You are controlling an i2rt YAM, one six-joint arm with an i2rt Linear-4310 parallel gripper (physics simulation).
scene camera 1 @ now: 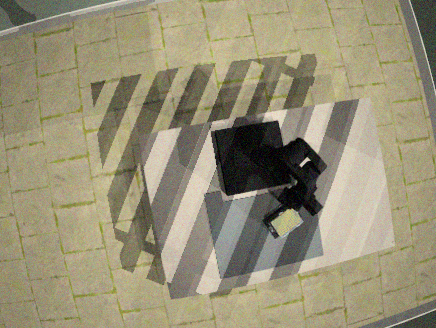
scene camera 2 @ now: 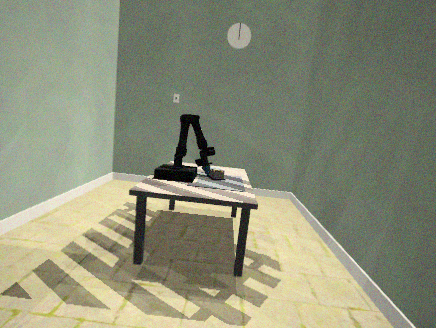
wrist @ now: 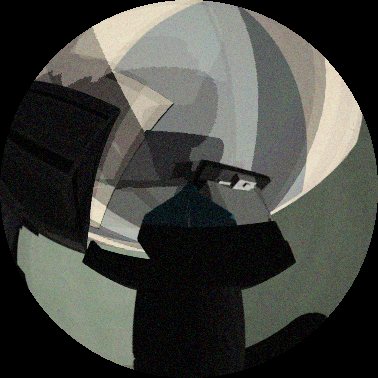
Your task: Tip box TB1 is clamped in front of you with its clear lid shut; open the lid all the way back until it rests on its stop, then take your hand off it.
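Seen in the pictures: gripper, fingertip midpoint: (scene camera 1: 283,204) (scene camera 2: 207,175) (wrist: 188,188); arm's base, link origin: (scene camera 1: 256,156) (scene camera 2: 177,167).
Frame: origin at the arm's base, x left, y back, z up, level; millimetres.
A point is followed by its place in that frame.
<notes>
Tip box TB1 (scene camera 1: 286,225) @(x 90, y -311, z 11 mm) (scene camera 2: 217,173) @(x 33, y -310, z 0 mm) (wrist: 239,206) @(x 144, y -260, z -29 mm) sits on a grey mat (scene camera 1: 246,254) @(x -88, y -434, z -67 mm) (scene camera 2: 227,185) @(x -109, y -404, z -67 mm) on the striped table, held by a black clamp (wrist: 231,173) @(x 152, y -246, z -59 mm). From above its yellow tip grid shows inside a dark frame. In the wrist view I see its grey side wall. I cannot make out the clear lid or how far it is tipped. My gripper (scene camera 1: 282,207) @(x 108, y -229, z -58 mm) (scene camera 2: 207,169) @(x 108, y -229, z -58 mm) (wrist: 188,188) @(x 108, y -229, z -58 mm) is shut and empty. Its dark blue fingertips are pressed together and sit right at the box's near edge, on the arm's side.
The arm's black base block (scene camera 1: 239,155) @(x -76, y 12, z 12 mm) (scene camera 2: 174,172) @(x -154, y -16, z -9 mm) (wrist: 45,158) stands on the table (scene camera 1: 369,197) @(x 555, y -266, z -70 mm) (scene camera 2: 196,193) @(x -402, y -227, z -70 mm) just behind the box. Striped shadows cross the table top and the tiled floor. The table's edges lie well away from the box.
</notes>
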